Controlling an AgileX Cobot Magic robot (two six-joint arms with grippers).
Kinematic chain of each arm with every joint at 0, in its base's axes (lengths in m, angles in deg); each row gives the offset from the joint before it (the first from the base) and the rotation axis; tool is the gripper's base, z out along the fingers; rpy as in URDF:
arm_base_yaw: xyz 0 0 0.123 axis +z
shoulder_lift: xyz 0 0 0 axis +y
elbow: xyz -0.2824 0 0.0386 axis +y
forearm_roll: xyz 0.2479 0 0.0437 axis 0.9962 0 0.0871
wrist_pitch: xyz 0 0 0 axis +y
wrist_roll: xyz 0.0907 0 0.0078 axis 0.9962 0 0.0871
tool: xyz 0 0 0 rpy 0 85 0
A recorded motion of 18 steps. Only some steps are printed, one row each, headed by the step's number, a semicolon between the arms.
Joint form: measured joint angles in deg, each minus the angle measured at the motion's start. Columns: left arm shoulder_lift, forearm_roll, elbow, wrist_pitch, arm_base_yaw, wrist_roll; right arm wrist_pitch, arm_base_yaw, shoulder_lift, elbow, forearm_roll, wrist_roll.
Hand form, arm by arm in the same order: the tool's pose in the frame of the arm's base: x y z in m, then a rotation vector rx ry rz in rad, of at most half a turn. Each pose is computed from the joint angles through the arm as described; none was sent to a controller.
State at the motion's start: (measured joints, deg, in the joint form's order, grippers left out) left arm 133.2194 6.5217 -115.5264 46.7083 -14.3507 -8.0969; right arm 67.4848 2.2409 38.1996 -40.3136 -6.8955 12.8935
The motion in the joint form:
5: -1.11 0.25 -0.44 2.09 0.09 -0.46; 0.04 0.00 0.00 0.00 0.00 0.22
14: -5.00 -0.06 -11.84 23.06 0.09 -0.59; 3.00 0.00 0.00 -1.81 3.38 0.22
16: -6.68 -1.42 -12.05 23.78 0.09 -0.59; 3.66 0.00 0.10 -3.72 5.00 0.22
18: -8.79 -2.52 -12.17 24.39 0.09 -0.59; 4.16 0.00 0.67 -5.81 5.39 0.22
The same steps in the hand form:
5: 0.5000 -0.1187 0.2013 0.2000 2.5991 0.0020; 0.0931 -0.0065 0.3022 0.2259 2.6037 -0.0677
14: 0.4782 -0.1116 0.2786 0.1532 2.6981 0.0353; 0.0896 -0.0018 0.3086 0.2426 2.6304 0.0069
16: 0.4722 -0.1122 0.2932 0.1450 2.6832 -0.0017; 0.0895 0.0006 0.3174 0.2455 2.6135 0.0482
18: 0.4647 -0.1119 0.3110 0.1383 2.6593 -0.0346; 0.0910 0.0013 0.3265 0.2452 2.5964 0.0602

